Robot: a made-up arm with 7 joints. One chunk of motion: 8 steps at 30 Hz.
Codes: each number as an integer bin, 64 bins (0 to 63) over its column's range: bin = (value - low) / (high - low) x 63, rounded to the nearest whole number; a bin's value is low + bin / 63 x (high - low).
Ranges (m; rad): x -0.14..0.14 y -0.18..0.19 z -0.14..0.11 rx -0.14..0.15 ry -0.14..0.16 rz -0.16..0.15
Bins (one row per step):
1: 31 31 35 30 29 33
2: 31 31 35 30 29 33
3: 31 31 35 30 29 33
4: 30 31 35 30 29 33
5: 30 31 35 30 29 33
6: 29 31 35 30 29 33
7: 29 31 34 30 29 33
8: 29 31 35 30 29 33
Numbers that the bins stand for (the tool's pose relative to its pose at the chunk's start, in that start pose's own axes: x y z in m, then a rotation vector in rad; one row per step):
1: -0.0022 0.0021 -0.0011 -0.0019 -0.0019 0.0024
2: -0.0022 0.0021 -0.0011 -0.0019 -0.0019 0.0024
3: -0.0022 0.0021 -0.0011 -0.0019 -0.0019 0.0024
4: -0.0067 0.0021 -0.0011 -0.0019 -0.0019 0.0024
5: -0.0067 0.0021 -0.0011 -0.0019 -0.0019 0.0024
6: -0.0111 0.0021 -0.0011 -0.0019 -0.0019 0.0024
7: -0.0111 0.0021 -0.0051 -0.0019 -0.0019 0.0024
8: -0.0111 0.0021 -0.0011 -0.0019 -0.0019 0.0024

